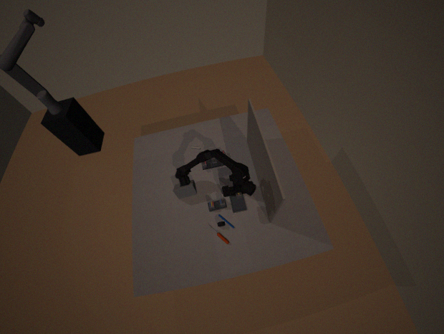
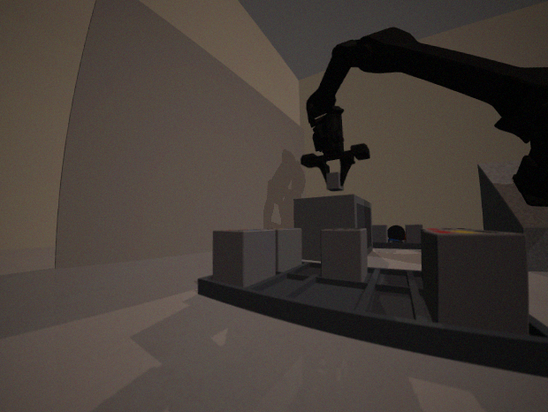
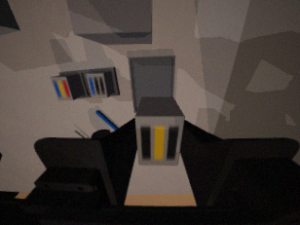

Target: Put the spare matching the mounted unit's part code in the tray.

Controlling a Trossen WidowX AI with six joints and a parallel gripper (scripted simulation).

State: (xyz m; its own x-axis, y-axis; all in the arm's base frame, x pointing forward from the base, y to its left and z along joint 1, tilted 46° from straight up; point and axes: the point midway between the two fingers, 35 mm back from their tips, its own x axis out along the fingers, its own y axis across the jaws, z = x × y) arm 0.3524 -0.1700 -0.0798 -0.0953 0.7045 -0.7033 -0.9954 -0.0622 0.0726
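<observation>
My gripper tip is now 160 mm above the dark tray. Also, from my gripper tip: blue pen: 110 mm behind, 110 mm to the right, 150 mm below; grey box: 50 mm behind, 180 mm to the left, 110 mm below; black tape roll: 140 mm behind, 130 mm to the right, 140 mm below.
</observation>
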